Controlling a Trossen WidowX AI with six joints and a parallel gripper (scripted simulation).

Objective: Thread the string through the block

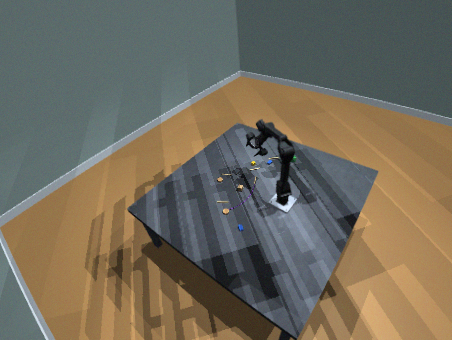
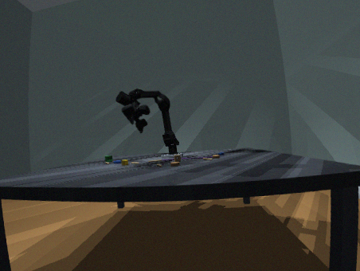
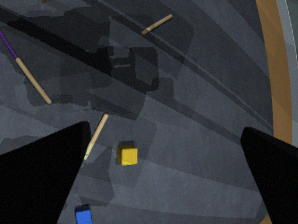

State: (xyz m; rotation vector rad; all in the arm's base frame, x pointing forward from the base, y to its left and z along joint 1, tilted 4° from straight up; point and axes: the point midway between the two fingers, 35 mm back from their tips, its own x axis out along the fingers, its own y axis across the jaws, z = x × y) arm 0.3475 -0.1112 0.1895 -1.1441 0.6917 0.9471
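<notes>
The wooden block is 60 mm behind my gripper tip, 190 mm to the left of it and 170 mm below it. Also, from my gripper tip: yellow piece 30 mm ahead, 70 mm to the right, 170 mm below; green cube 180 mm behind, 290 mm to the right, 170 mm below; thin wooden stick 100 mm behind, 70 mm to the left, 180 mm below.
</notes>
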